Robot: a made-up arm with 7 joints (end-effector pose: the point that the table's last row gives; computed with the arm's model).
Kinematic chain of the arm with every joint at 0, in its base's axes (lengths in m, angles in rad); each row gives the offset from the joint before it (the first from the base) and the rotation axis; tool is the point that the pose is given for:
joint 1: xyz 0 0 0.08 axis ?
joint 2: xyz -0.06 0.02 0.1 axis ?
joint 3: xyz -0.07 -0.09 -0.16 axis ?
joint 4: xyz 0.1 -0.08 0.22 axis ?
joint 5: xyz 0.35 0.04 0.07 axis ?
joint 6: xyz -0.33 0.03 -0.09 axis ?
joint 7: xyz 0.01 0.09 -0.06 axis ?
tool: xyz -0.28 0 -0.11
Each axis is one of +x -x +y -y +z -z.
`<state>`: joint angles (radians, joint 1 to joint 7).
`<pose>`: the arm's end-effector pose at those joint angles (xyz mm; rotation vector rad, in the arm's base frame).
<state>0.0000 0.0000 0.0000 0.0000 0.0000 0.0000 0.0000</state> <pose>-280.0 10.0 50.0 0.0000 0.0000 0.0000</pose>
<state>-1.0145 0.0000 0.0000 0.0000 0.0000 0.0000 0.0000</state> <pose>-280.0 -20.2 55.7 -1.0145 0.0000 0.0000</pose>
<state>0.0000 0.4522 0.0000 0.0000 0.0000 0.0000 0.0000</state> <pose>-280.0 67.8 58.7 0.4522 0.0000 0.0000</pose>
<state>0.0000 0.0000 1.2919 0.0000 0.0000 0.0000 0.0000</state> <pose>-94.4 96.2 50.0 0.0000 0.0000 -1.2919</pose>
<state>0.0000 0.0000 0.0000 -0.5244 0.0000 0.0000 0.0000</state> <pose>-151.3 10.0 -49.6 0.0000 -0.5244 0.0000</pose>
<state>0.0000 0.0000 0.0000 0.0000 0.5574 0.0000 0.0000</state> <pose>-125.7 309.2 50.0 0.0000 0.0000 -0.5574</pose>
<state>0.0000 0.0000 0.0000 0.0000 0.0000 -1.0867 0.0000</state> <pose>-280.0 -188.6 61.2 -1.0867 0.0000 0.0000</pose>
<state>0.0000 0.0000 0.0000 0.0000 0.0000 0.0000 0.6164</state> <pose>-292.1 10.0 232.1 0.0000 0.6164 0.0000</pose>
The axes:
joint 1: +x
joint 2: +x
joint 3: -z
joint 4: +y
joint 5: -z
joint 6: +x
joint 7: +y

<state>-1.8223 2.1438 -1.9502 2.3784 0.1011 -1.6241 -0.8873</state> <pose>126.9 149.2 254.6 1.2179 -0.4131 -2.2714</pose>
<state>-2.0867 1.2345 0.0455 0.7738 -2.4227 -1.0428 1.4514</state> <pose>329.5 -579.9 296.9 -1.6401 0.9306 1.5639</pose>
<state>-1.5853 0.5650 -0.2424 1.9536 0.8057 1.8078 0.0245</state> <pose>-79.6 309.6 -338.9 -0.3800 -0.0762 -1.6660</pose>
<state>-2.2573 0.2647 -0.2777 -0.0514 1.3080 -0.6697 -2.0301</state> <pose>223.9 -145.2 40.3 2.1948 1.0270 -1.4790</pose>
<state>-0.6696 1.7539 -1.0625 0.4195 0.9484 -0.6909 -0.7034</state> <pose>-387.8 290.5 42.4 0.1208 -0.6453 0.2202</pose>
